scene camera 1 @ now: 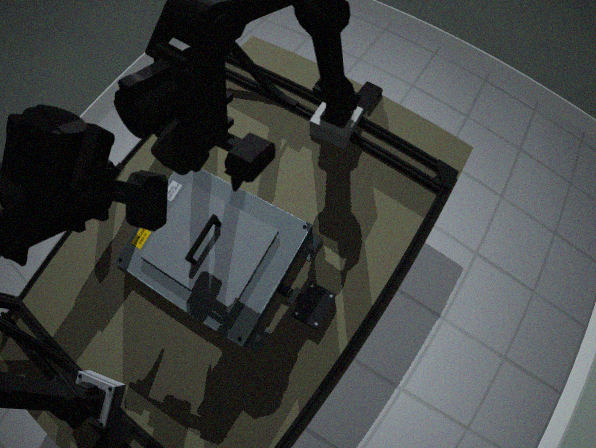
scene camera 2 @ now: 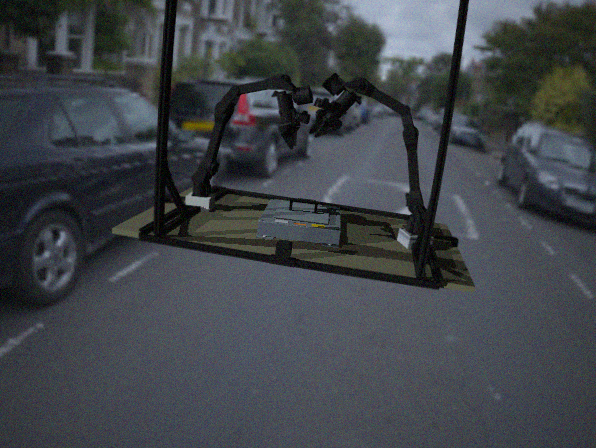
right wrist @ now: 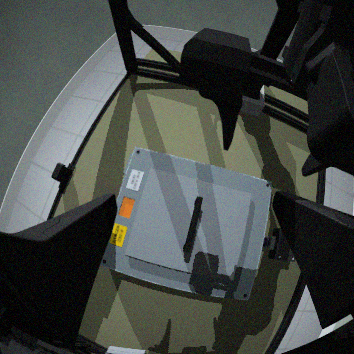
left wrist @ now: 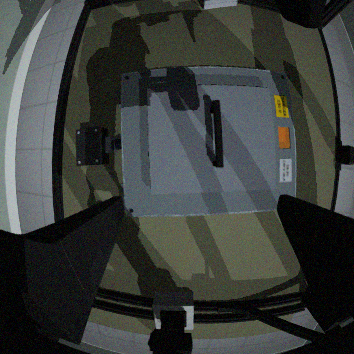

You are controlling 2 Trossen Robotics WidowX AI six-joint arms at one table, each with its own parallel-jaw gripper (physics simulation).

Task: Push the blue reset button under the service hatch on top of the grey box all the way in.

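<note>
The grey box [scene camera 1: 270,212] [scene camera 2: 300,235] [left wrist: 135,165] [right wrist: 259,210] lies on the table. Its service hatch [scene camera 1: 240,250] [left wrist: 185,117] [right wrist: 160,225] lies down over the top, with a black handle [left wrist: 218,132] [right wrist: 193,230]. The blue reset button does not show; the area under the hatch is hidden. My left gripper [scene camera 2: 291,145] [left wrist: 203,204] is open and empty, high above the box. My right gripper [scene camera 2: 316,133] [right wrist: 197,200] is open and empty, also high above the box, on the other side in scene camera 2. Neither gripper touches the box or handle.
A black square plate [scene camera 1: 315,305] [left wrist: 91,146] with corner screws stands beside the box. Yellow [left wrist: 281,106] [right wrist: 119,235], orange [left wrist: 284,137] [right wrist: 127,207] and white [left wrist: 285,170] [right wrist: 134,180] labels line one box edge. Black frame rails border the table. Arm shadows cross the box.
</note>
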